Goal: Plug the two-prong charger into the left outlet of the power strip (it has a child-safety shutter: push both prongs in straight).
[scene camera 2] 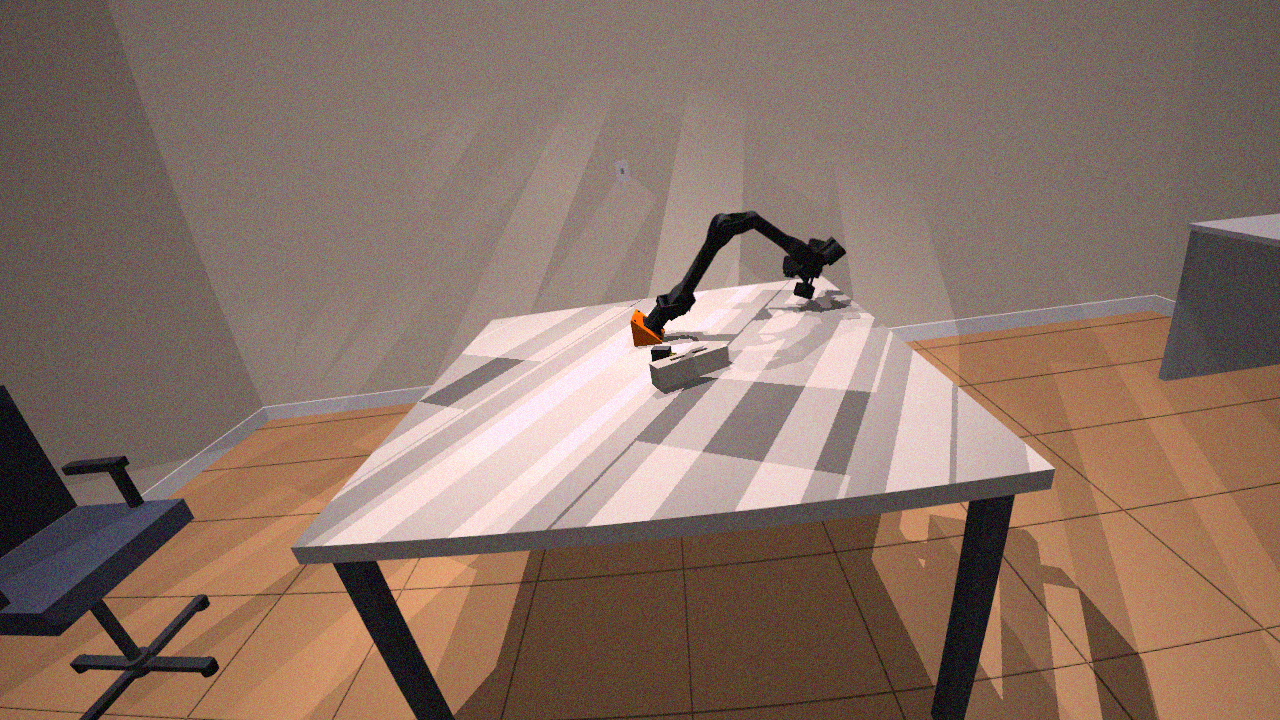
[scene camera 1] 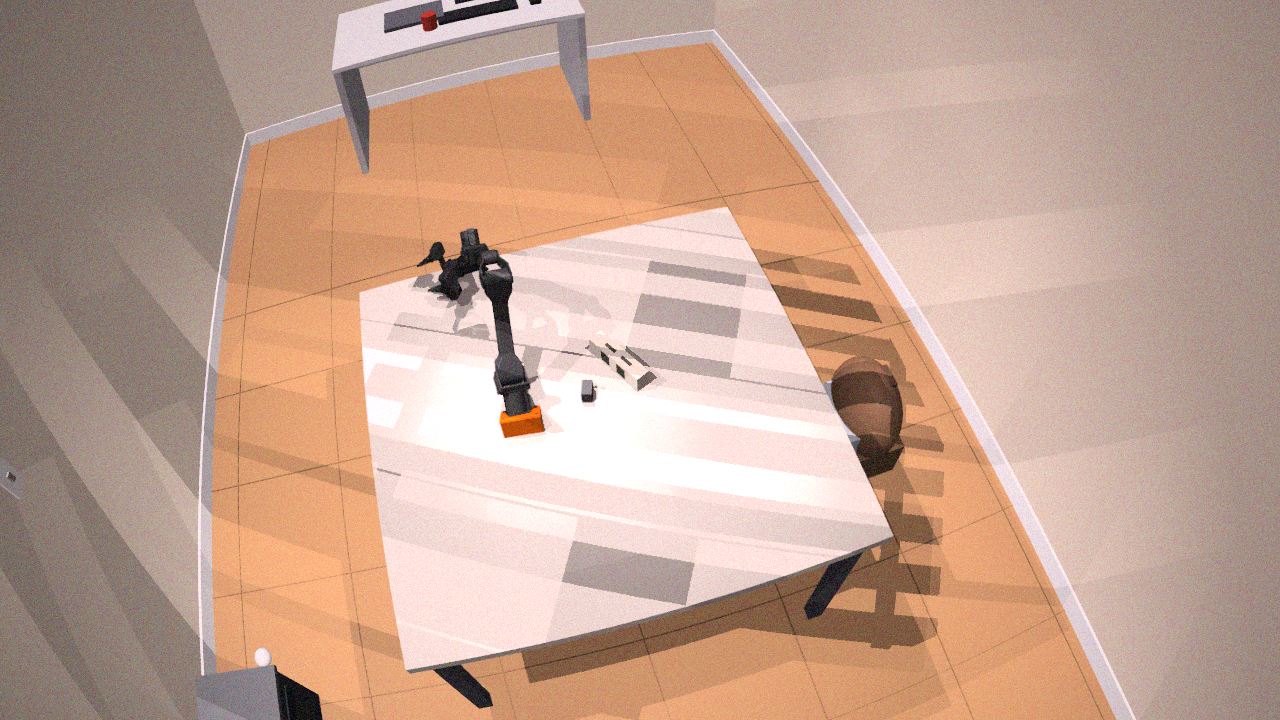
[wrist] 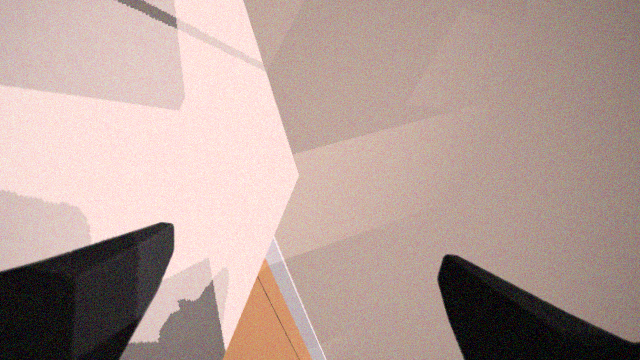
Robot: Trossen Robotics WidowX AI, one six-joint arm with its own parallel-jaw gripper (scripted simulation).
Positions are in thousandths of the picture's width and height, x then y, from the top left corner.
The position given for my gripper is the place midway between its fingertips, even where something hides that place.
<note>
My gripper (scene camera 1: 330, 387) is open, holding nothing.
My gripper is seen too in the wrist view (wrist: 487, 704).
</note>
